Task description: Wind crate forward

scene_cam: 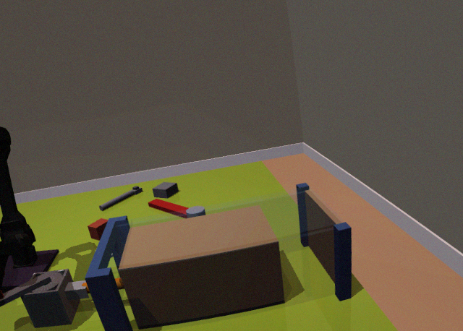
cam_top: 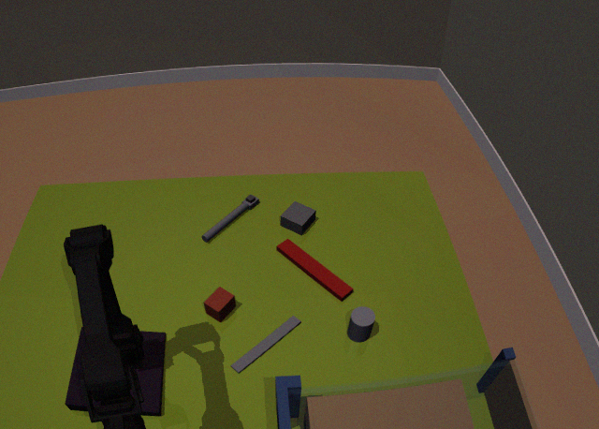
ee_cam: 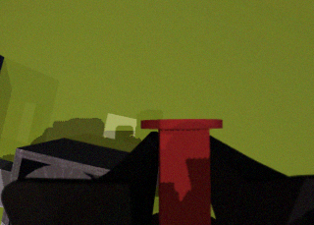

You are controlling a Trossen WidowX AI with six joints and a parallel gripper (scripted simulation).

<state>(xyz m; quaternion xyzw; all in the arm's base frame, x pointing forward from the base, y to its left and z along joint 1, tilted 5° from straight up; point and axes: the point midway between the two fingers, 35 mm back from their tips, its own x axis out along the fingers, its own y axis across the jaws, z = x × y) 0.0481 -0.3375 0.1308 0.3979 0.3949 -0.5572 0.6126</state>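
Right now my gripper tip is 30 mm short of the winch handle, 40 mm to the right of it and 30 mm above it. Also, from my gripper tip: red crank grip (20 mm to the left); then blue steel frame (240 mm ahead, 50 mm to the left, 20 mm below); then grey winch (70 mm ahead, 60 mm to the left, 100 mm below).
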